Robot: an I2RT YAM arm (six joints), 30 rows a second.
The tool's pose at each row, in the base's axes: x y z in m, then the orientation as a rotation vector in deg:
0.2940, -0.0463, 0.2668, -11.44, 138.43, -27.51
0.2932, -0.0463, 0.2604, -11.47, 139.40, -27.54
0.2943, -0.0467, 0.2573, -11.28, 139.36, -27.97
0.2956, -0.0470, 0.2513, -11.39, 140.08, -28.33
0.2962, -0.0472, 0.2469, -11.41, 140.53, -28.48
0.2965, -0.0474, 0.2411, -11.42, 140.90, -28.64
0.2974, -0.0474, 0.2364, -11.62, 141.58, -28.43
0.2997, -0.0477, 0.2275, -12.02, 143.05, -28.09
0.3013, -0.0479, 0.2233, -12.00, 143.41, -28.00
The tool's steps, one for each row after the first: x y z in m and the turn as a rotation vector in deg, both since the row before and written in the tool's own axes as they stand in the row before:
0.0043, 0.0025, 0.0041, -0.18, 0.94, -0.11
0.0010, 0.0008, 0.0031, 0.35, 0.06, 0.02
0.0025, 0.0021, 0.0052, 0.08, 0.76, -0.24
0.0020, 0.0015, 0.0036, 0.01, 0.46, -0.09
0.0030, 0.0021, 0.0045, 0.03, 0.39, -0.08
0.0018, 0.0018, 0.0040, -0.33, 0.60, -0.15
0.0030, 0.0032, 0.0081, -0.62, 1.32, -0.33
0.0009, 0.0014, 0.0042, -0.13, 0.33, 0.00

